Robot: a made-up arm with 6 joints. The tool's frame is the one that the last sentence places.
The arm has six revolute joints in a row. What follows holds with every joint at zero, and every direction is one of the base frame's.
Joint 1 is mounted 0.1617 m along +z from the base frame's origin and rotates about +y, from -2.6 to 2.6 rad.
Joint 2 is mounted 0.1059 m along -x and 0.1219 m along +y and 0.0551 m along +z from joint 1 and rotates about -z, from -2.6 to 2.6 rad.
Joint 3 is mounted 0.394 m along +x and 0.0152 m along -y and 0.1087 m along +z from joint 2 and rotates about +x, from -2.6 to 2.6 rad.
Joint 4 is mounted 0.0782 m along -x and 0.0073 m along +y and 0.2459 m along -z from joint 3 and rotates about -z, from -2.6 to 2.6 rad.
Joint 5 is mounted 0.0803 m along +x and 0.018 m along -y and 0.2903 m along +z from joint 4 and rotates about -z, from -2.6 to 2.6 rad.
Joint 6 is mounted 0.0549 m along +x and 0.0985 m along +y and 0.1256 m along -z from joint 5 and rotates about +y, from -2.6 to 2.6 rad.
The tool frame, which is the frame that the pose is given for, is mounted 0.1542 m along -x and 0.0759 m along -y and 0.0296 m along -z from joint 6; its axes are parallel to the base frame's.
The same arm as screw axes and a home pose.
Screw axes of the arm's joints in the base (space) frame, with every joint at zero. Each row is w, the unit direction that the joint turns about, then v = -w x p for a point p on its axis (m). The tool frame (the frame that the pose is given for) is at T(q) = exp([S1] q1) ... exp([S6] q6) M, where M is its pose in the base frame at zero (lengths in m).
S1: w 0 1 0 v -0.1617 0.0000 0.0000
S2: w 0 0 -1 v -0.1219 -0.1059 0.0000
S3: w 1 0 0 v 0.0000 0.3255 -0.1067
S4: w 0 0 -1 v -0.1140 0.2099 0.0000
S5: w 0 0 -1 v -0.0960 0.2902 0.0000
S6: w 0 1 0 v -0.2443 0.0000 0.3451
M: xyz 0.1909 0.1186 0.2147 (m) quaternion w x y z 1 0 0 0
Joint limits (deg, base to tool): -148.97..148.97 -148.97..148.97 -148.97..148.97 -148.97..148.97 -148.97..148.97 -148.97..148.97

